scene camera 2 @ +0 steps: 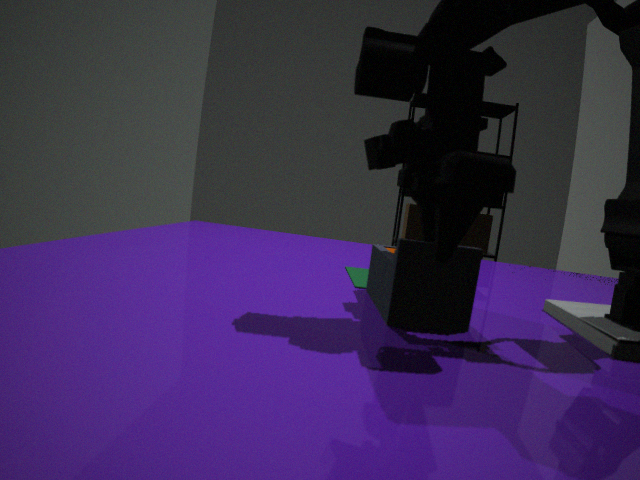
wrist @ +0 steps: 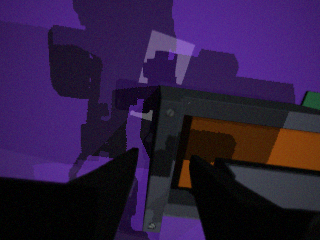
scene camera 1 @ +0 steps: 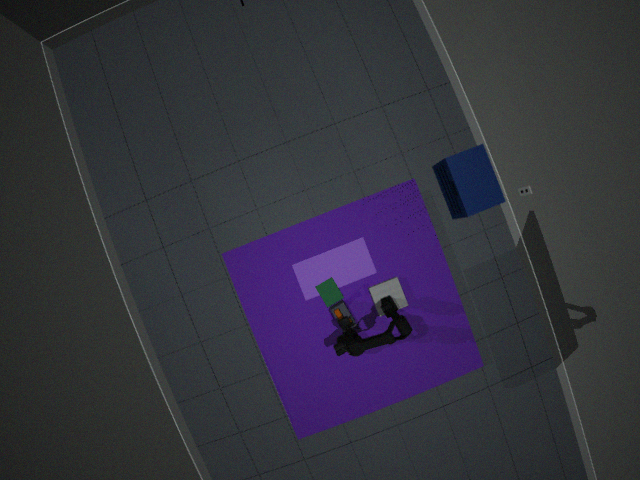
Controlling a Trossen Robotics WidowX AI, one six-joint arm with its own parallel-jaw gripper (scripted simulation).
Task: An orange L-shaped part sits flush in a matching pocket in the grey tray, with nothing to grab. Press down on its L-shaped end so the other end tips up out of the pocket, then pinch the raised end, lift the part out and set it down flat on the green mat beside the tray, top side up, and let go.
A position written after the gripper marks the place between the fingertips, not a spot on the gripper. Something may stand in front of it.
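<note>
The gripper (scene camera 2: 435,259) is there to be seen, and the wrist camera has a view of the gripper too (wrist: 164,157).
</note>
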